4 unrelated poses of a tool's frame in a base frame.
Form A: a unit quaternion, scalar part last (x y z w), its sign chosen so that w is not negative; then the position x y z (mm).
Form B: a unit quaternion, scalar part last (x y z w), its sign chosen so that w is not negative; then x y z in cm. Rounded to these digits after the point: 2 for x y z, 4 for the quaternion.
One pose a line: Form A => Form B
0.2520 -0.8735 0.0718 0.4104 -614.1 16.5 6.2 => 0.2520 -0.8735 0.0718 0.4104 -61.41 1.65 0.62
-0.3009 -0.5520 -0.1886 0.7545 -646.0 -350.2 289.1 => -0.3009 -0.5520 -0.1886 0.7545 -64.60 -35.02 28.91
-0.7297 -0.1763 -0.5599 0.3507 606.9 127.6 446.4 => -0.7297 -0.1763 -0.5599 0.3507 60.69 12.76 44.64
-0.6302 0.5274 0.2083 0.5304 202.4 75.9 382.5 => -0.6302 0.5274 0.2083 0.5304 20.24 7.59 38.25
